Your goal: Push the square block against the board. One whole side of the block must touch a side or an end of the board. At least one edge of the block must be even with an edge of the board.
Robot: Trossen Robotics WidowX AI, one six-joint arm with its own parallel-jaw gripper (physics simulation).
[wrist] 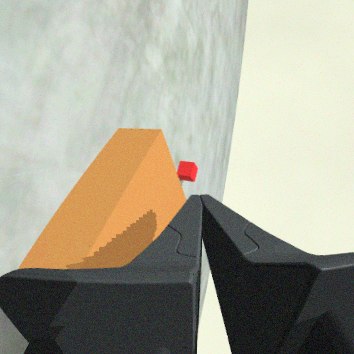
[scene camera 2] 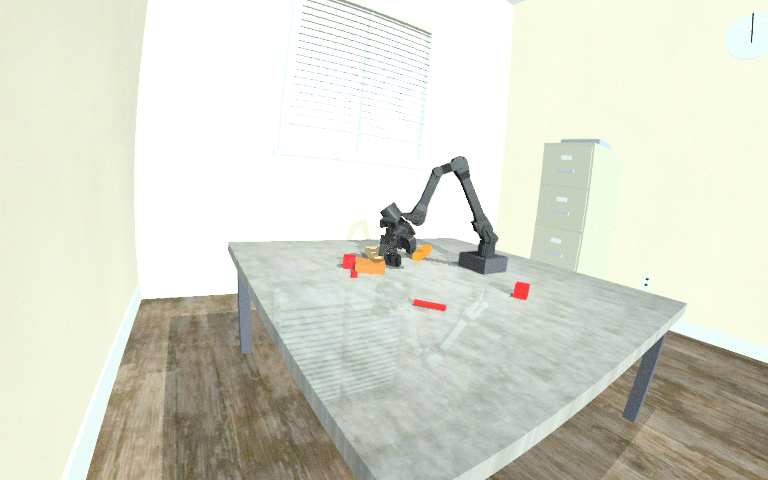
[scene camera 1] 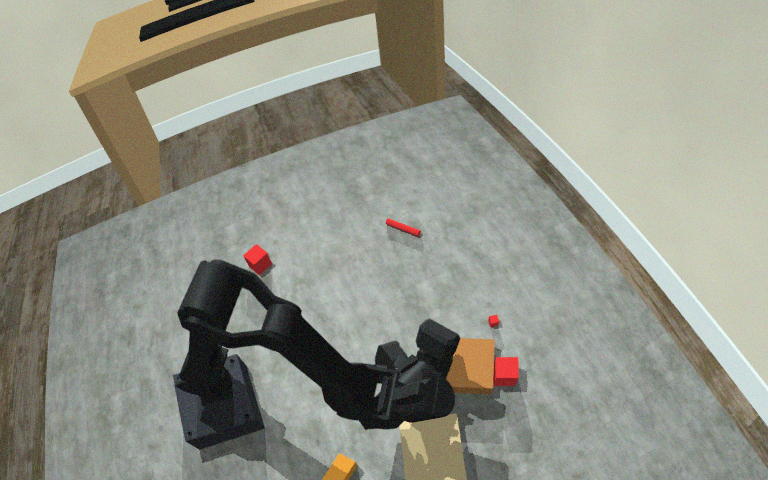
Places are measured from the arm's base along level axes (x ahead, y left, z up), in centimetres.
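Pixels of known places: gripper, fingertip midpoint: [wrist: 198, 202] [scene camera 2: 379, 255]; arm's base, origin of the base link: [scene camera 2: 485, 255] [scene camera 1: 214, 386].
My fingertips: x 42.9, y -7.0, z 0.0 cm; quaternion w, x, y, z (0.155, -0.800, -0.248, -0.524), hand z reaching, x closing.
Observation:
For each thing: its middle in the pictures, then the offset to it from my fingertips.
- square block, body centre: [wrist: 132, 240] [scene camera 1: 466, 365] [scene camera 2: 370, 265] dy -3.0, dx +1.6, dz -4.1 cm
- board, body centre: [scene camera 1: 433, 462] [scene camera 2: 381, 254] dy -17.7, dx -10.5, dz -4.1 cm
- tiny red cube, body centre: [wrist: 186, 170] [scene camera 1: 493, 321] [scene camera 2: 354, 274] dy +3.6, dx +10.5, dz -4.8 cm
- red rod, body centre: [scene camera 1: 403, 227] [scene camera 2: 429, 305] dy +32.6, dx +2.9, dz -4.9 cm
- orange bar, body centre: [scene camera 2: 422, 252] dy -19.3, dx -31.8, dz -4.1 cm
The square block [scene camera 1: 478, 362] [scene camera 2: 370, 266] [wrist: 132, 200] is orange and lies flat on the table. The board [scene camera 1: 434, 455] [scene camera 2: 371, 251] is pale tan and lies near the bottom of scene camera 1, which cuts it off. Table shows between the block's lower side and the board's near end, so they stand apart there. The block sits further right than the board. My gripper [scene camera 2: 394, 260] [wrist: 198, 202] is shut and empty, low beside the block's left side in scene camera 1. The gripper hides that side of the block and part of the board's end; contact cannot be seen.
A red cube [scene camera 1: 505, 371] [scene camera 2: 348, 261] is against or very close to the block's right side. A tiny red cube [scene camera 1: 493, 320] [scene camera 2: 353, 274] [wrist: 187, 171], a red rod [scene camera 1: 403, 227] [scene camera 2: 429, 305], another red cube [scene camera 1: 257, 259] [scene camera 2: 521, 290] and an orange bar [scene camera 1: 340, 466] [scene camera 2: 421, 253] lie around.

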